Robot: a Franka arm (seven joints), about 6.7 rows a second.
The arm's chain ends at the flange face. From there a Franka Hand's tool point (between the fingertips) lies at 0.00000 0.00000 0.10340 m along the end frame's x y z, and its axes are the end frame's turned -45 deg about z.
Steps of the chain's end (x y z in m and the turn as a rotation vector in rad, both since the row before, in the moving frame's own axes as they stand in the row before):
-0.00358 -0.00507 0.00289 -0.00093 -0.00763 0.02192
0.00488 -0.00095 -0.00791 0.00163 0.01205 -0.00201
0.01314 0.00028 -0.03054 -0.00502 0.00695 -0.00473
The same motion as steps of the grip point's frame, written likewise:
0.00043 -0.00661 0.00289 0.00474 -0.00605 0.02192
0.00512 0.00354 -0.00792 -0.00737 0.00967 -0.00201
0.00924 0.01036 -0.03054 -0.00846 0.00136 -0.00473

